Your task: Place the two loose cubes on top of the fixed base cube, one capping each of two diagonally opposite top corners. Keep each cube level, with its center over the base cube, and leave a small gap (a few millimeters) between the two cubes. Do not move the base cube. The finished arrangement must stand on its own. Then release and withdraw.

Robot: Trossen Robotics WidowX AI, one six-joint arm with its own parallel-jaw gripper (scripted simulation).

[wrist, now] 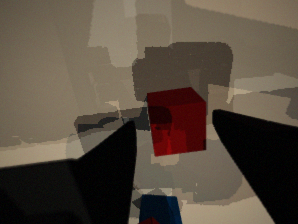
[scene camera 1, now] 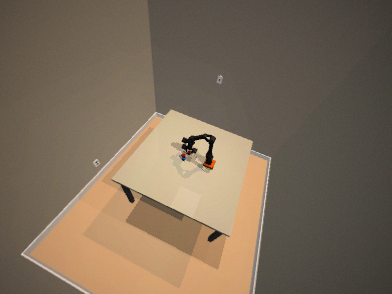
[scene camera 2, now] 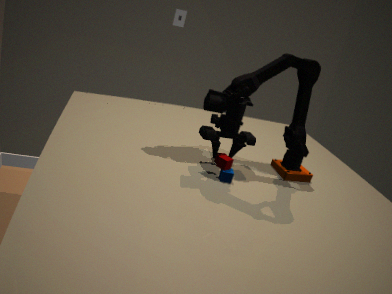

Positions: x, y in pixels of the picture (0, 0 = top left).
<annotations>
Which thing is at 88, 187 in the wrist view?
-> My gripper.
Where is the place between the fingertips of my gripper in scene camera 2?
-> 221, 158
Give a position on a red cube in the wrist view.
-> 177, 117
</annotations>
